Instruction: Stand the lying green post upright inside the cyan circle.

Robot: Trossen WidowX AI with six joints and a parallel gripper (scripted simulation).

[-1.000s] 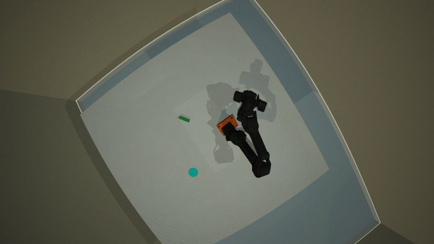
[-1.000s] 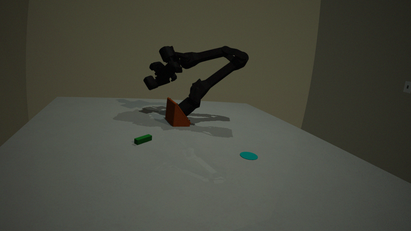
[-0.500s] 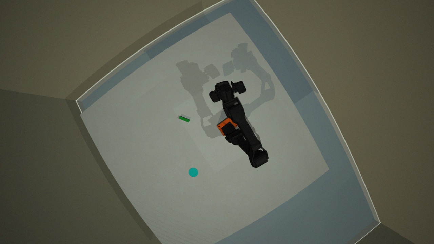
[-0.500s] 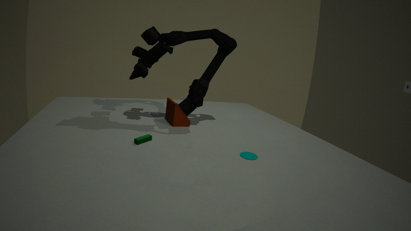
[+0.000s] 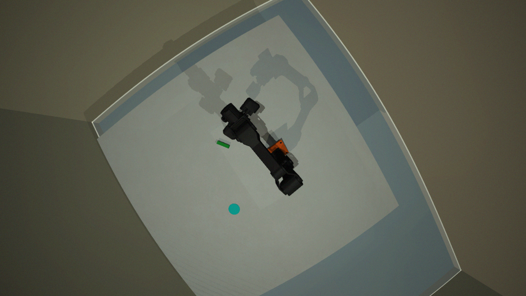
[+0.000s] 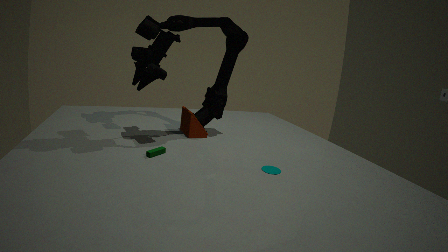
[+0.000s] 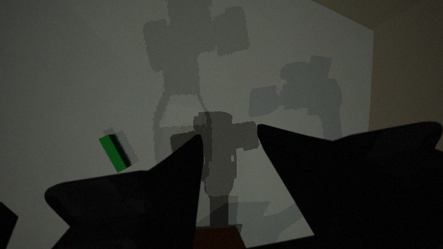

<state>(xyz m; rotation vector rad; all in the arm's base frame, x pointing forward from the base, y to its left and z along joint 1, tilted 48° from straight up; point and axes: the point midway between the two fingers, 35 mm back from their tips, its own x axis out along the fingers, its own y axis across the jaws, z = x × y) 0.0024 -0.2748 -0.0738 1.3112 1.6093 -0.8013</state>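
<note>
The green post is 160 mm ahead of my gripper tip, 40 mm to the left of it and 160 mm below it. The rest, counted from my gripper tip: cyan circle 340 mm ahead, 340 mm to the left, 170 mm below.
</note>
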